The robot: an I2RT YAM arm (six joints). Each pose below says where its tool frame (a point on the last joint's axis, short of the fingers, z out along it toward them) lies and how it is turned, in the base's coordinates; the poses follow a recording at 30 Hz.
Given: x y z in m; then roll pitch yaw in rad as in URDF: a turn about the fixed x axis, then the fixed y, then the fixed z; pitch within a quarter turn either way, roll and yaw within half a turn.
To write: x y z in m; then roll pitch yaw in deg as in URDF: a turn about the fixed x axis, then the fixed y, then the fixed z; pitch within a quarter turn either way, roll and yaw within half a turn. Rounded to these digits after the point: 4 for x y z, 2 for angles.
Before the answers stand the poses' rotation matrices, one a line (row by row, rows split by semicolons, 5 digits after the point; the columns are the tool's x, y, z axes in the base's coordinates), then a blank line. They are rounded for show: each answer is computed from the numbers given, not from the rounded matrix.
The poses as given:
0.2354 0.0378 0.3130 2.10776 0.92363 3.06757
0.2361 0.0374 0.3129 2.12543 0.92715 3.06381
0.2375 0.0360 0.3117 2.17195 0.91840 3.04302
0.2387 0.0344 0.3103 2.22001 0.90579 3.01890
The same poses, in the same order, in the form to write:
-0.60128 -0.64581 0.47053; 0.04459 0.56083 0.82673; -0.79780 0.51808 -0.30842
-0.59830 -0.63702 0.48604; 0.04663 0.57788 0.81479; -0.79991 0.51015 -0.31604
-0.60415 -0.59648 0.52842; 0.05975 0.62734 0.77645; -0.79463 0.50066 -0.34337
-0.61243 -0.54812 0.56965; 0.07552 0.67673 0.73235; -0.78691 0.49153 -0.37305

0.2354 0.0378 0.3130 120.77 52.92 175.76
0.2361 0.0374 0.3129 121.78 53.12 175.54
0.2375 0.0360 0.3117 124.44 52.62 174.35
0.2387 0.0344 0.3103 127.20 51.90 172.97

